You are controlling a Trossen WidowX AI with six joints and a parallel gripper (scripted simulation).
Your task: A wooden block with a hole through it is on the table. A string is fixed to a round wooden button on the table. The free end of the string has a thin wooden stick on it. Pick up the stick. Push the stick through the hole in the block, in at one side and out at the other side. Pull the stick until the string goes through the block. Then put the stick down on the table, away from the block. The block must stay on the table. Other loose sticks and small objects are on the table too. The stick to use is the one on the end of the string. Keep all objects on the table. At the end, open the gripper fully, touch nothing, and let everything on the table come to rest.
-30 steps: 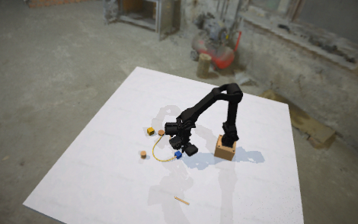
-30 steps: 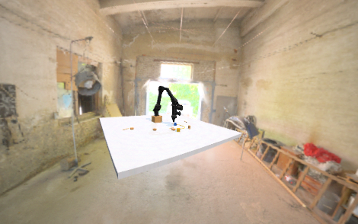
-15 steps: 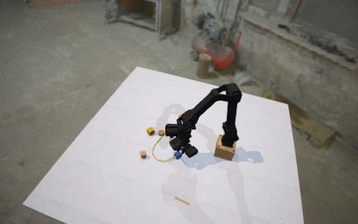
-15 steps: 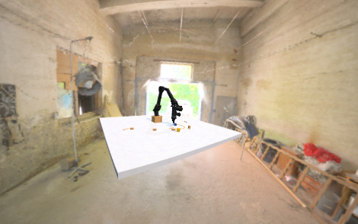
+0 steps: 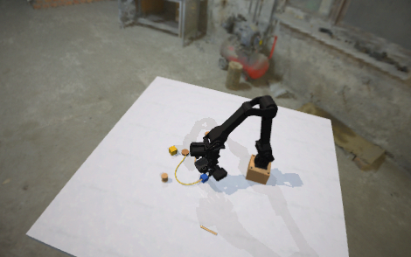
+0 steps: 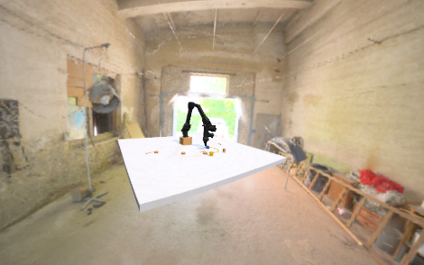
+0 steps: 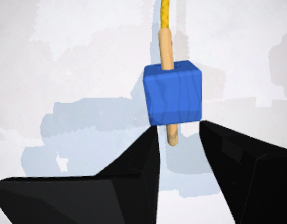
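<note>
Now: the blue block 2 cm to the left of my gripper tip, 1 cm below it and 1 cm ahead of it. From my gripper tip the other things lie so: loose stick 27 cm to the left, 7 cm behind, 2 cm below; round wooden button 14 cm ahead, 13 cm to the right, 2 cm below; yellow cube 21 cm ahead, 11 cm to the right, 1 cm below.
</note>
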